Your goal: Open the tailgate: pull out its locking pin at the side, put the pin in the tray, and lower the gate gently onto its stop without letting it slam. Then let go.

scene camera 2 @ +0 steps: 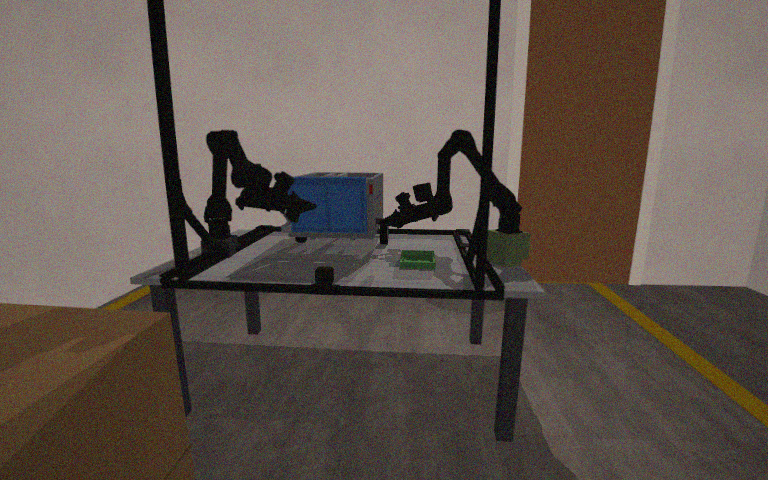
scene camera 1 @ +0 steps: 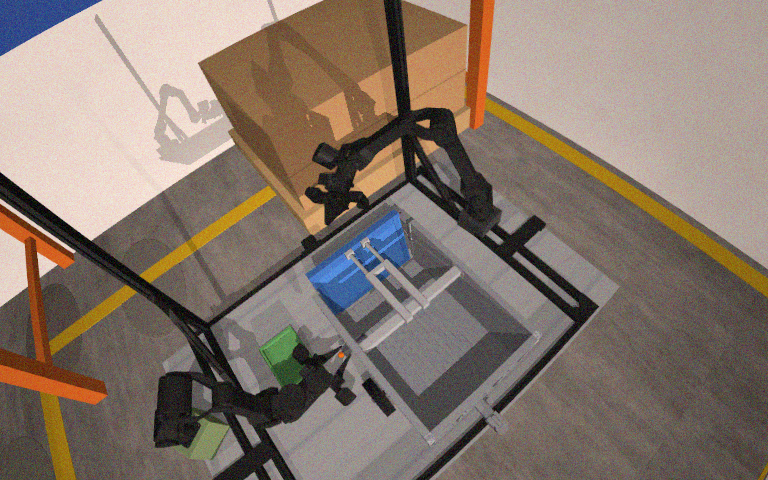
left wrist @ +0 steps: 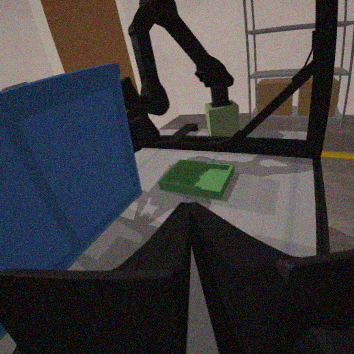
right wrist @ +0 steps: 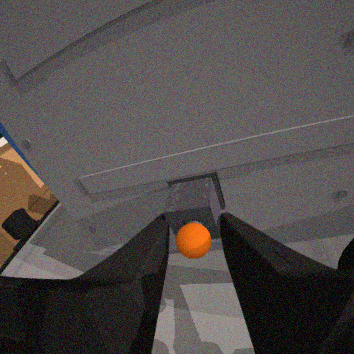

Labels:
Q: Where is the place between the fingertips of my left gripper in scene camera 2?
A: At 316, 206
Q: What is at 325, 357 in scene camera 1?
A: My right gripper.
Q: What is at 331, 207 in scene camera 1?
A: My left gripper.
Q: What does my left gripper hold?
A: Nothing.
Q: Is my left gripper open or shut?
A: Shut.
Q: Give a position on an orange locking pin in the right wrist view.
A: At 193, 240

